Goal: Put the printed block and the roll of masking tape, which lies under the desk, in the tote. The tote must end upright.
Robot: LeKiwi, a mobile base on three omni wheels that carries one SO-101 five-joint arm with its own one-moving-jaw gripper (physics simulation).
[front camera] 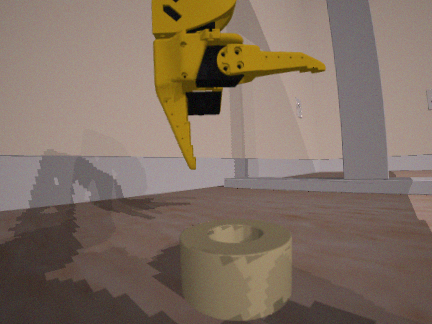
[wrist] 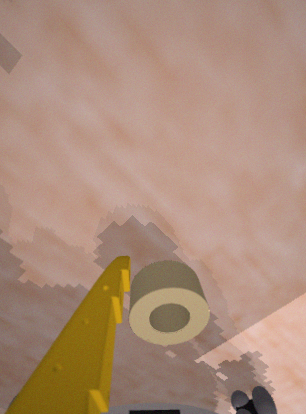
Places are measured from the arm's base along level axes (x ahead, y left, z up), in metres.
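Pixels of known places: end effector, tool point: (front camera: pixel 195 163) (wrist: pixel 129 268).
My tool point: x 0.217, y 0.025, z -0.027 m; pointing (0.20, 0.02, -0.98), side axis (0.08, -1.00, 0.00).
For each thing: its middle in the pictures, then the offset to it from my tool point. "pt": a spot on its surface instead.
- masking tape, body centre: (front camera: pixel 235 258) (wrist: pixel 167 302) dx -0.069, dy -0.027, dz -0.049 m
- grey desk leg, surface spot: (front camera: pixel 360 90) pt dx +0.211, dy -0.300, dz +0.138 m
The roll of masking tape (front camera: pixel 235 285) (wrist: pixel 167 277) is a tan ring lying flat on the floor, low and a little right of centre in the front view. My gripper (front camera: pixel 257 117) is fully open and empty. In the front view its fixed jaw points down, with its tip above and behind the roll, and the moving jaw is swung out to the right. In the wrist view the notched fixed jaw stands just left of the roll, and the moving jaw is out of the picture. The printed block and the tote do not show in either view.
A grey desk leg (front camera: pixel 360 90) stands at the right behind the roll, on a long foot bar (front camera: pixel 300 185) along the floor. A beige wall (front camera: pixel 75 75) with a pale baseboard is at the back. A dark wheel (wrist: pixel 262 400) of my base shows at lower right in the wrist view.
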